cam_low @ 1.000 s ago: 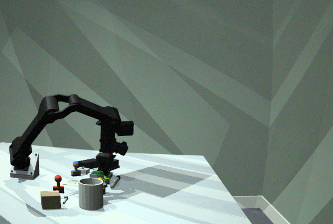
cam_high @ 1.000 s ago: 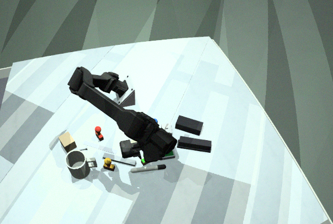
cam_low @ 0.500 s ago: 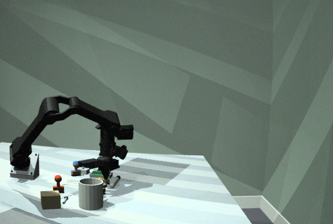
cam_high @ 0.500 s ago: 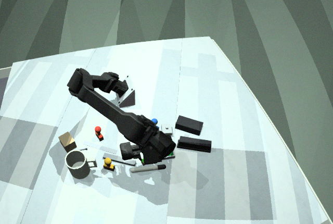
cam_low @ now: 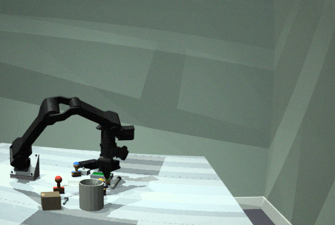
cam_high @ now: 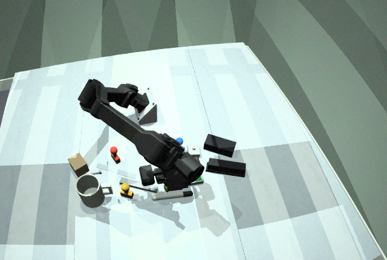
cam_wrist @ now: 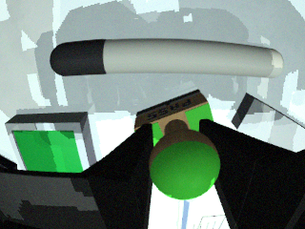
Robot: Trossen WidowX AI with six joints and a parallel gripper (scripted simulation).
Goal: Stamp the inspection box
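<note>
My gripper tip is now 4 cm short of the marker, 1 cm to the right of it and 1 cm above it. From my gripper tip the other things lie so: grey bar (10 cm to the right, 4 cm behind, 2 cm below); green-knobbed PASS stamp (right at my gripper tip); ink pad (9 cm to the left, 3 cm behind, 2 cm below).
</note>
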